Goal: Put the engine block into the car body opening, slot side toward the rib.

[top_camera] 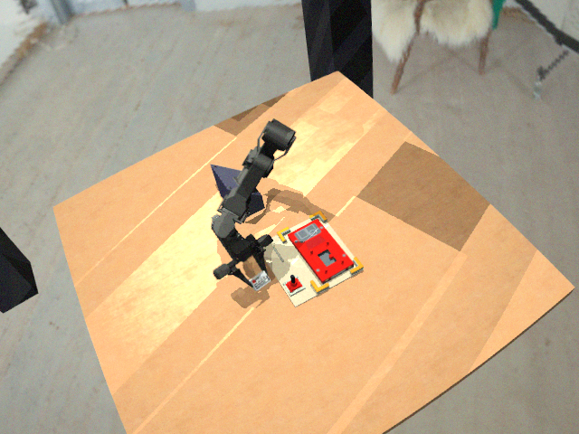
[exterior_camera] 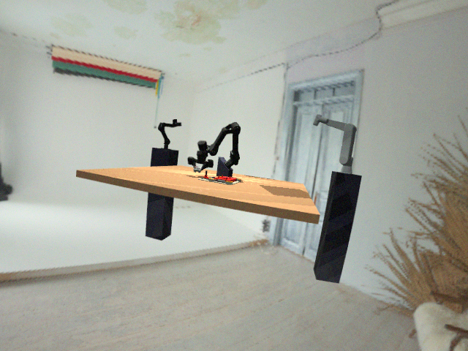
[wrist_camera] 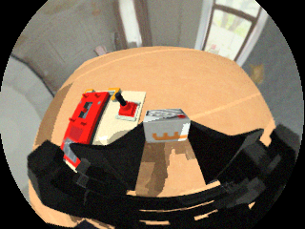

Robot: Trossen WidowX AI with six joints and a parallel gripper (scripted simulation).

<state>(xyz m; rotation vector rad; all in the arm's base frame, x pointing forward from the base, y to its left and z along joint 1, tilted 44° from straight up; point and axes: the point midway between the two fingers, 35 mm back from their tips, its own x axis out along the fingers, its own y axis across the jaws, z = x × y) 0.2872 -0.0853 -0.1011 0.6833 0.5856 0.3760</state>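
Now: gripper tip 8 cm to the right of the black upright stick, 4 cm short of it and 2 cm above it. Round my gripper tip: engine block: right at my gripper tip.
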